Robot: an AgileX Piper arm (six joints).
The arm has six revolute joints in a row. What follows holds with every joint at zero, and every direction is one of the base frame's. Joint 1 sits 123 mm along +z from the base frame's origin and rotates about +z. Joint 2 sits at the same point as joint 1 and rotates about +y. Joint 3 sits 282.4 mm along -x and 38.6 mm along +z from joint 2 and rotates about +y. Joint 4 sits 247.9 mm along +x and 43.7 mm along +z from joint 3 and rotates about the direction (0.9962, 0, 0.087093). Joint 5 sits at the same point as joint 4 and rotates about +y. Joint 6 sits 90.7 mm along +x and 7.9 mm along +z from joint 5 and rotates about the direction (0.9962, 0, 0.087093). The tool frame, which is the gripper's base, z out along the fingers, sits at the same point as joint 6; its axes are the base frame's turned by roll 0, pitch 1.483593 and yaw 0 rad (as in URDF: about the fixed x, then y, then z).
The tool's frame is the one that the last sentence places.
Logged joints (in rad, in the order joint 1, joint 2, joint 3, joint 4, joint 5, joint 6), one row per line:
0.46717, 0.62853, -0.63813, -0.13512, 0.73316, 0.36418
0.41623, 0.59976, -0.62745, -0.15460, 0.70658, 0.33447
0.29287, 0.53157, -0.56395, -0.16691, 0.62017, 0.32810
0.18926, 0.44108, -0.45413, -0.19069, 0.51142, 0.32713
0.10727, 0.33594, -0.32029, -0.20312, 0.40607, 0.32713
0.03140, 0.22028, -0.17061, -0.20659, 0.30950, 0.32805
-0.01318, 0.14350, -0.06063, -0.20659, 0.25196, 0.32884
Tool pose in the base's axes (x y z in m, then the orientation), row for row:
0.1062, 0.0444, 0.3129, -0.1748, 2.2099, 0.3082
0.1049, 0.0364, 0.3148, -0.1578, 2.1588, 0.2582
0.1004, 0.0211, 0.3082, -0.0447, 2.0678, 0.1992
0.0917, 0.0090, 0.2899, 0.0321, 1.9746, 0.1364
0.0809, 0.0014, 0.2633, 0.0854, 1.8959, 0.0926
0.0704, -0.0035, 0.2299, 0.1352, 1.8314, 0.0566
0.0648, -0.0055, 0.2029, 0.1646, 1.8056, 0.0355
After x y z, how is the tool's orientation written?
As a rotation vector, in radians.
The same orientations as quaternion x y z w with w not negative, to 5 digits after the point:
-0.07027, 0.88835, 0.12389, 0.43653
-0.06418, 0.87802, 0.10501, 0.46253
-0.01854, 0.85769, 0.08262, 0.50715
0.01355, 0.83381, 0.05760, 0.54887
0.03656, 0.81165, 0.03964, 0.58165
0.05849, 0.79224, 0.02448, 0.60691
0.07148, 0.78408, 0.01542, 0.61633

